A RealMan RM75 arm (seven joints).
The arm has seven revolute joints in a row. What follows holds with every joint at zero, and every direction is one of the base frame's. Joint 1 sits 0.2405 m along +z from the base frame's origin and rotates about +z. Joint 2 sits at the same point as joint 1 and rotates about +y. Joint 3 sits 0.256 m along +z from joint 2 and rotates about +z. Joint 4 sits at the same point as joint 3 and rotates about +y. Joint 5 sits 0.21 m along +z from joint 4 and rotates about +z. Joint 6 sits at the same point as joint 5 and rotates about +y. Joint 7 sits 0.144 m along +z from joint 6 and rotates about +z. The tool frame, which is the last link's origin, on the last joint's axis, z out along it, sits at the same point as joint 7; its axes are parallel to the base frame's.
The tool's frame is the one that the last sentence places.
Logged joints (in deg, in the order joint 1, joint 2, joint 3, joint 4, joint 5, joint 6, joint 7), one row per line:
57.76 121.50 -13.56 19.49 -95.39 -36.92 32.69
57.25 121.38 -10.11 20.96 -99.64 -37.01 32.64
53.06 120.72 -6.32 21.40 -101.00 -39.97 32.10
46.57 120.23 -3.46 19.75 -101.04 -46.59 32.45
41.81 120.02 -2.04 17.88 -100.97 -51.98 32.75
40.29 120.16 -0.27 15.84 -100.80 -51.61 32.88
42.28 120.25 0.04 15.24 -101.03 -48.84 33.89
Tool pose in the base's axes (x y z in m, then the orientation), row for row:
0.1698 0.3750 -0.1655 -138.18 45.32 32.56
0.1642 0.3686 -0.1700 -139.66 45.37 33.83
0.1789 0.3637 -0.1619 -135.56 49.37 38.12
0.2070 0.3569 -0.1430 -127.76 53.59 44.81
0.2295 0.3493 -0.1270 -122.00 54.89 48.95
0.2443 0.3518 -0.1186 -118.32 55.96 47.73
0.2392 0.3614 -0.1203 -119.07 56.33 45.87
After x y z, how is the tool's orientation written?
As a rotation vector, in degrees.
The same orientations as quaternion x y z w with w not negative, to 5 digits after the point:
-0.89357 0.29307 0.21056 0.26705
-0.89665 0.29129 0.21720 0.25299
-0.87588 0.31899 0.24630 0.26538
-0.83819 0.35159 0.29398 0.29562
-0.81086 0.36482 0.32534 0.32182
-0.79632 0.37662 0.32123 0.34761
-0.80085 0.37887 0.30852 0.34628

